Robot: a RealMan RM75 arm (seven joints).
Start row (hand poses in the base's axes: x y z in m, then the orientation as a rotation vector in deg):
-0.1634, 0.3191, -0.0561, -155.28, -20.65, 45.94
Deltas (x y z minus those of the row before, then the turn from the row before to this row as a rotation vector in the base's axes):
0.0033, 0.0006, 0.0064, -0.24, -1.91, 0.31
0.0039, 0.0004, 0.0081, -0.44, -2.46, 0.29
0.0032, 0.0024, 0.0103, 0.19, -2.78, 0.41
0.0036, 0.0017, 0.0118, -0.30, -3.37, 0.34
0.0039, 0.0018, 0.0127, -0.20, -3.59, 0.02
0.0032, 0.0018, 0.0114, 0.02, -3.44, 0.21
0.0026, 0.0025, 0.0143, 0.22, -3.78, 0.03
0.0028, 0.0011, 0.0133, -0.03, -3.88, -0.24
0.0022, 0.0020, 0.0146, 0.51, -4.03, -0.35
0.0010, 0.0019, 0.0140, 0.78, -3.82, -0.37
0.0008, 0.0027, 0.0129, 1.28, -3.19, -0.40
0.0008, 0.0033, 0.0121, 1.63, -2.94, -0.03
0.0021, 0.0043, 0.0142, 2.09, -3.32, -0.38
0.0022, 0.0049, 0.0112, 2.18, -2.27, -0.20
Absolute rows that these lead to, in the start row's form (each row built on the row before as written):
-0.1601, 0.3197, -0.0497, -156.44, -21.43, 43.57
-0.1562, 0.3201, -0.0416, -158.01, -22.24, 40.50
-0.1530, 0.3225, -0.0313, -159.06, -23.44, 36.75
-0.1494, 0.3242, -0.0195, -160.73, -24.55, 32.32
-0.1455, 0.3260, -0.0068, -162.29, -25.25, 27.42
-0.1423, 0.3278, 0.0046, -163.43, -26.20, 22.63
-0.1397, 0.3303, 0.0189, -164.36, -26.95, 17.22
-0.1369, 0.3314, 0.0322, -165.44, -27.30, 11.65
-0.1347, 0.3334, 0.0468, -165.86, -27.47, 5.65
-0.1337, 0.3353, 0.0608, -165.80, -27.51, -0.12
-0.1329, 0.3380, 0.0737, -165.01, -27.31, -5.08
-0.1321, 0.3413, 0.0858, -163.63, -27.51, -9.65
-0.1300, 0.3456, 0.1000, -161.79, -27.16, -14.84
-0.1278, 0.3505, 0.1112, -159.70, -26.79, -18.44

